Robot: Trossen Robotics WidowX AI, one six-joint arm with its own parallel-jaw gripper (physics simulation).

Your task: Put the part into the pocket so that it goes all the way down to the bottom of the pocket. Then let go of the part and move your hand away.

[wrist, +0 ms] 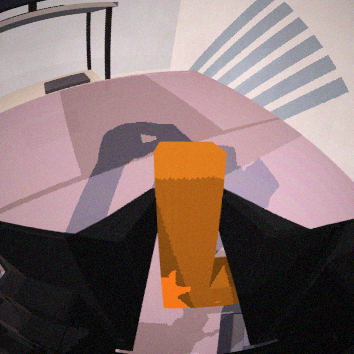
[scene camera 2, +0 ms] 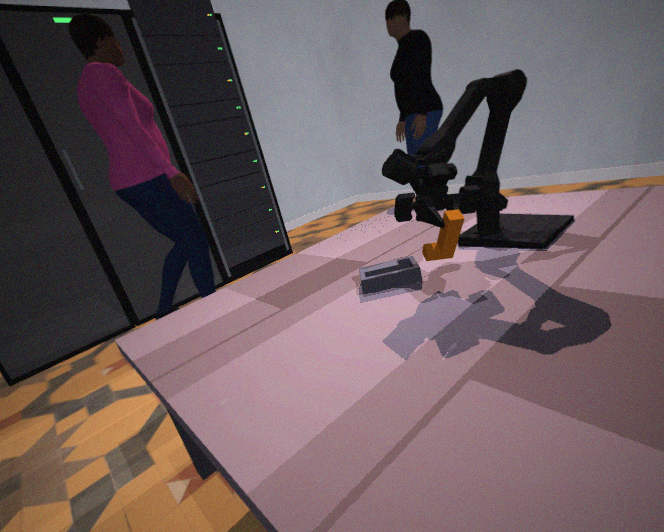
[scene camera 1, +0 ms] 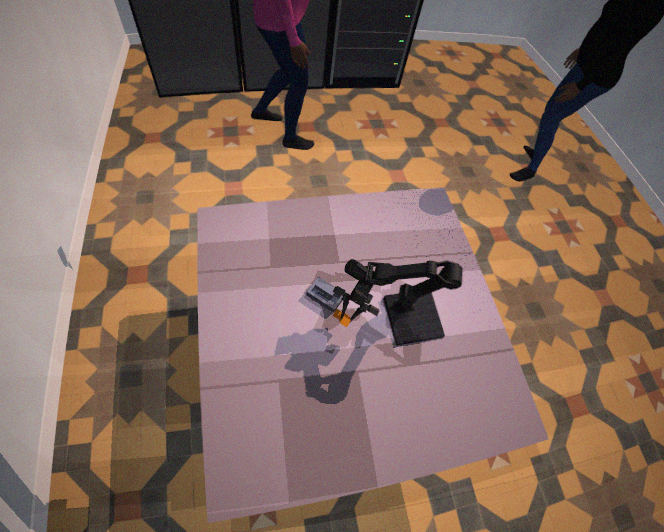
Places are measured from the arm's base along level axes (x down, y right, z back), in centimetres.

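Pixels of known places: gripper, fingertip midpoint: (wrist: 186, 195) (scene camera 2: 451, 225) (scene camera 1: 344, 320); arm's base at its link origin: (scene camera 2: 488, 229) (scene camera 1: 403, 305).
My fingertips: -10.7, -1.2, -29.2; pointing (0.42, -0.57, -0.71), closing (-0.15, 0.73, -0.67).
Note:
For each thing: its top centre in the pictures, then the offset to it from my fingertips, as dx, dy, dz. Level surfaces: height alone.
- orange L-shaped part at its top centre: (wrist: 251, 177) (scene camera 2: 437, 211) (scene camera 1: 343, 312) -3.3, +2.3, -0.2
- grey block with the pocket, top centre: (scene camera 2: 387, 267) (scene camera 1: 326, 292) +9.5, +17.1, +0.0
- pinkish table at its surface level: dx +13.1
The orange L-shaped part (scene camera 1: 341, 318) (scene camera 2: 450, 237) (wrist: 190, 225) is between the fingers of my gripper (scene camera 1: 349, 314) (scene camera 2: 442, 223) (wrist: 186, 195), which is shut on its tall arm. The tall arm stands nearly upright, and the short foot is at the bottom, pointing toward the pocket block in scene camera 2. The grey block with the pocket (scene camera 1: 330, 302) (scene camera 2: 390, 284) lies on the table, its slot facing up. The part hangs beside the block, apart from it and seemingly a little above the table. A piece of the block (wrist: 227, 332) shows low in the wrist view, mostly hidden by a finger.
The pinkish table (scene camera 1: 249, 443) (scene camera 2: 266, 399) bears the arm's black base (scene camera 1: 415, 320) (scene camera 2: 518, 229), to the right of the block. Shadows of the arm fall across the table. Two people (scene camera 1: 279, 16) (scene camera 2: 415, 72) and dark server cabinets (scene camera 1: 188, 44) (scene camera 2: 210, 133) stand beyond the table.

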